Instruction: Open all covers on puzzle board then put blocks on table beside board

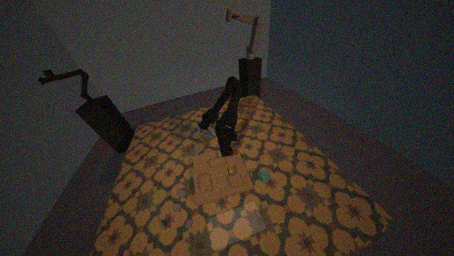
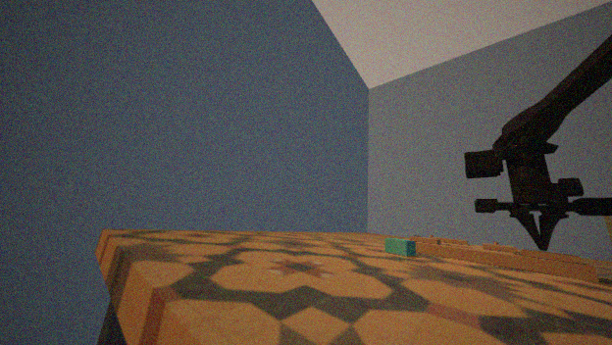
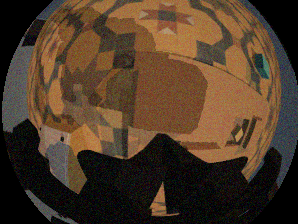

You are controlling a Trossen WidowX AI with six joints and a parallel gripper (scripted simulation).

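Now: the tan puzzle board 9 cm ahead of my gripper tip, 7 cm to the right of it and 1 cm below it. Round my gripper tip: teal block (25 cm ahead, 12 cm to the left, 2 cm below).
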